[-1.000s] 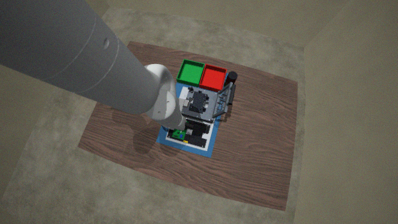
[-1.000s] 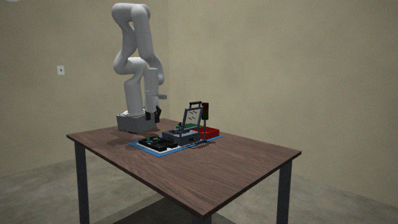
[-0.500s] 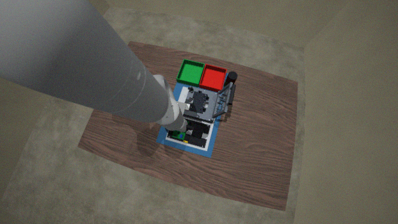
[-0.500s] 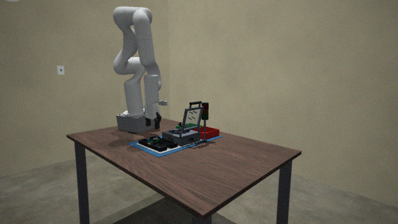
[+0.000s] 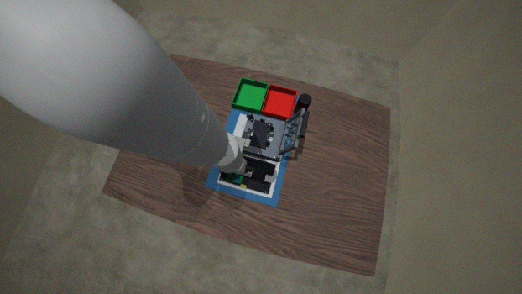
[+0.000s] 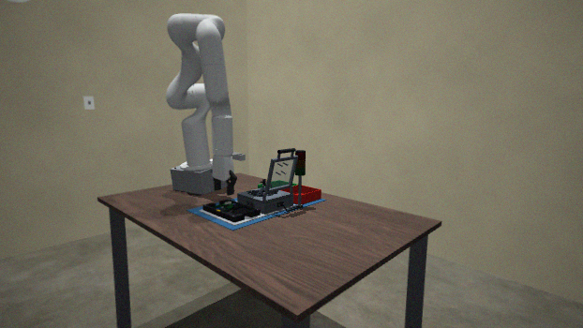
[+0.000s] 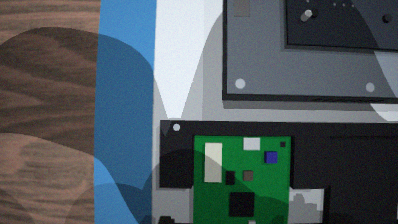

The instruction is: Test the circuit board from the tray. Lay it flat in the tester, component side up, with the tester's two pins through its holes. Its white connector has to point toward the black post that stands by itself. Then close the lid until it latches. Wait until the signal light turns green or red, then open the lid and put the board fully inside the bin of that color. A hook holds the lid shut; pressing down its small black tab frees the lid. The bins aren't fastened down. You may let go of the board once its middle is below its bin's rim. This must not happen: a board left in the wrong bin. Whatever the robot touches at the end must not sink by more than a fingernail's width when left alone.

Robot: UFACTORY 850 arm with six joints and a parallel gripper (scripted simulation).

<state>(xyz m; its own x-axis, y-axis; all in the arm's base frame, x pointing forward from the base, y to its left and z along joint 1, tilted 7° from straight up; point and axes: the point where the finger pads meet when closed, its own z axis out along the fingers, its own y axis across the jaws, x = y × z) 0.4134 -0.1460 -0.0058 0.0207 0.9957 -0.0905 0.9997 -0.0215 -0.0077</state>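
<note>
My gripper is now 70 mm above the green circuit board. The rest, counted from my hand: red bin (110 mm ahead, 370 mm to the left, 80 mm below); tester lid (190 mm ahead, 160 mm to the left, 90 mm above); green bin (40 mm behind, 370 mm to the left, 80 mm below).
</note>
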